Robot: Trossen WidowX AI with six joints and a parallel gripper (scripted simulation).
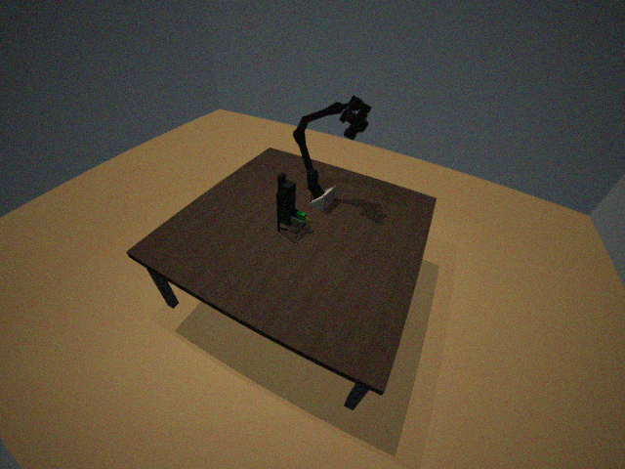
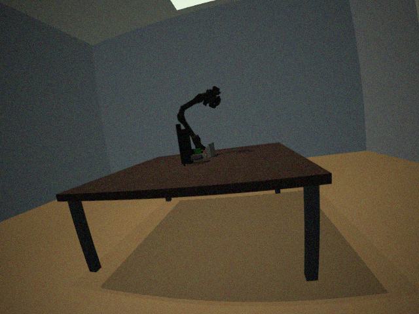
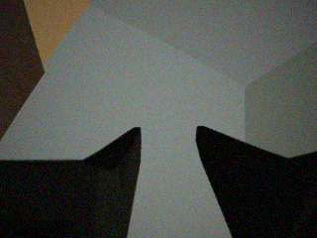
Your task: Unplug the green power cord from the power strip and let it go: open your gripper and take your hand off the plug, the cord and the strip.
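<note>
Now: the green plug 40 cm below my gripper tip, 32 cm ahead of it and 18 cm to the right of it.
</note>
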